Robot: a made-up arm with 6 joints.
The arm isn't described. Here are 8 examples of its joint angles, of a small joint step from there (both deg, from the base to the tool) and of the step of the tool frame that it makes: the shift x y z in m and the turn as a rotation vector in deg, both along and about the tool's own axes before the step.
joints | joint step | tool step
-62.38 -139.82 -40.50 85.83 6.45 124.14 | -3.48 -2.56 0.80 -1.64 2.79 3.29 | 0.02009 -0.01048 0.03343 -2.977 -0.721 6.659
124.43 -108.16 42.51 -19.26 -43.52 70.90 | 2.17 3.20 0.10 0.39 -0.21 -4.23 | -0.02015 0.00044 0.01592 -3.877 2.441 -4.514
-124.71 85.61 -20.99 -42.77 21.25 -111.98 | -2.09 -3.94 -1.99 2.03 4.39 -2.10 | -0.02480 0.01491 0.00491 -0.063 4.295 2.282
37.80 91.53 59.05 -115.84 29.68 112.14 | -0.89 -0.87 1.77 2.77 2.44 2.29 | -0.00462 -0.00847 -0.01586 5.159 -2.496 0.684
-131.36 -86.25 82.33 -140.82 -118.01 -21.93 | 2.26 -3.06 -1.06 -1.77 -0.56 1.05 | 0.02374 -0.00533 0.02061 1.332 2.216 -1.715
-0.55 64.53 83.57 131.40 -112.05 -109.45 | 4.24 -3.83 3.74 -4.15 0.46 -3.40 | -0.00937 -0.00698 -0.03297 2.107 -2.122 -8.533
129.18 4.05 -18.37 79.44 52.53 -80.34 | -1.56 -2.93 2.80 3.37 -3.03 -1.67 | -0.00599 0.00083 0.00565 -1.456 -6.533 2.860
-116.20 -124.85 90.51 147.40 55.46 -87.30 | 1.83 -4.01 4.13 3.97 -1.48 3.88 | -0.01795 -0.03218 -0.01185 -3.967 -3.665 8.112
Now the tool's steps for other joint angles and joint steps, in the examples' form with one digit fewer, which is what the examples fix.
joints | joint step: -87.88 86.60 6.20 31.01 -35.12 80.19 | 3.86 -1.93 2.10 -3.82 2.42 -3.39
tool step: 0.0282 -0.0042 -0.0044 -1.84 -8.90 -3.29
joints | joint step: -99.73 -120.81 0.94 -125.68 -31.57 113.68 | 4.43 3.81 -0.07 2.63 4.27 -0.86
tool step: 0.0001 -0.0433 -0.0053 -0.21 -3.56 7.10
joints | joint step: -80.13 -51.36 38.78 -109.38 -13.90 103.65 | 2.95 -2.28 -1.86 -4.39 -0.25 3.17
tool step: 0.0130 -0.0073 -0.0104 -3.85 -4.26 2.53
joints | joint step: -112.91 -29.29 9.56 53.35 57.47 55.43 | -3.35 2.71 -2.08 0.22 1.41 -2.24
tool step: -0.0279 -0.0034 -0.0213 1.26 -0.94 -6.45
